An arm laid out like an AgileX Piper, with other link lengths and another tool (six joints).
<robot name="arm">
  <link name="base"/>
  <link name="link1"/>
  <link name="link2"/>
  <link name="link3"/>
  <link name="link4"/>
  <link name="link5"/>
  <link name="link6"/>
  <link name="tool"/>
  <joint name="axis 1" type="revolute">
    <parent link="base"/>
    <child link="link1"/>
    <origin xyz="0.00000 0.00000 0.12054" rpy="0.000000 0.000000 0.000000"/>
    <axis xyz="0 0 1"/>
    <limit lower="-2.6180" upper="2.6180"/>
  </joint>
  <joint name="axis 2" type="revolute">
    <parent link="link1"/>
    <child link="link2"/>
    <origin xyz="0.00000 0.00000 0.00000" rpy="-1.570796 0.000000 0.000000"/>
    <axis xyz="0 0 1"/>
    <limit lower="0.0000" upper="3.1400"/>
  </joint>
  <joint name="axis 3" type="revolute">
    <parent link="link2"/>
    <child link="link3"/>
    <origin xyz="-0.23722 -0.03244 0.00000" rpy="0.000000 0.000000 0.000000"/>
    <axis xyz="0 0 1"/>
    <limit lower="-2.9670" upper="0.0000"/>
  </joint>
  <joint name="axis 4" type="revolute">
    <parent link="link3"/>
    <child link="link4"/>
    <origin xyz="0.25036 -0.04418 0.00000" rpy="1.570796 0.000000 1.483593"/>
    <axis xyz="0 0 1"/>
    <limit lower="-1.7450" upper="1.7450"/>
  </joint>
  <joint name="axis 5" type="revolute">
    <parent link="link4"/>
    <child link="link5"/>
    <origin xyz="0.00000 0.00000 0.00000" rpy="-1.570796 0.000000 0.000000"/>
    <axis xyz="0 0 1"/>
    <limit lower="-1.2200" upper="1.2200"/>
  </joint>
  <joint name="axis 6" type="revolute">
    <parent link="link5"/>
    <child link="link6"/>
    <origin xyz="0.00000 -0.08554 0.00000" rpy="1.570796 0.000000 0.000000"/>
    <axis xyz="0 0 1"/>
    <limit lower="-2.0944" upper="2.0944"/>
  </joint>
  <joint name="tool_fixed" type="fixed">
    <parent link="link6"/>
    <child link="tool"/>
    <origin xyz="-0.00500 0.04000 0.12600" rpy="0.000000 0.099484 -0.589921"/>
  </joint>
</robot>
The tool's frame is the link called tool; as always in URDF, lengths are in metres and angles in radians.
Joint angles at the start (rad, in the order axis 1, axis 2, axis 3, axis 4, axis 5, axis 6):
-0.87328 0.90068 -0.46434 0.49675 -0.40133 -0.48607
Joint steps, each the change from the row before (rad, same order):
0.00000 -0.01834 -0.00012 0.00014 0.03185 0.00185
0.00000 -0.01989 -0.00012 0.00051 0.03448 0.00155
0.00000 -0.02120 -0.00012 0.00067 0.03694 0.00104
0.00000 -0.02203 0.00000 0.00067 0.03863 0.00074
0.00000 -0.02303 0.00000 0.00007 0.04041 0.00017
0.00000 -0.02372 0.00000 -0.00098 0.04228 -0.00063
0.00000 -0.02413 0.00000 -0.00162 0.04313 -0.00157
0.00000 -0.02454 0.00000 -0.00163 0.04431 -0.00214
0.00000 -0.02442 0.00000 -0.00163 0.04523 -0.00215
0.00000 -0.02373 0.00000 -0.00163 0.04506 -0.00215
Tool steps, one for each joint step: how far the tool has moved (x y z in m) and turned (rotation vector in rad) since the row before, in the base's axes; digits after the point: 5 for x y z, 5 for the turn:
0.00068 0.00392 0.00030 0.01156 0.00054 0.01427
0.00067 0.00434 0.00028 0.01232 0.00093 0.01543
0.00067 0.00477 0.00020 0.01284 0.00178 0.01663
0.00065 0.00512 0.00004 0.01319 0.00264 0.01755
0.00063 0.00553 -0.00005 0.01283 0.00406 0.01868
0.00063 0.00593 -0.00030 0.01231 0.00630 0.01993
0.00055 0.00621 -0.00046 0.01137 0.00808 0.02057
0.00045 0.00650 -0.00067 0.01124 0.00925 0.02119
0.00036 0.00670 -0.00097 0.01164 0.01020 0.02164
0.00026 0.00675 -0.00125 0.01171 0.01095 0.02157

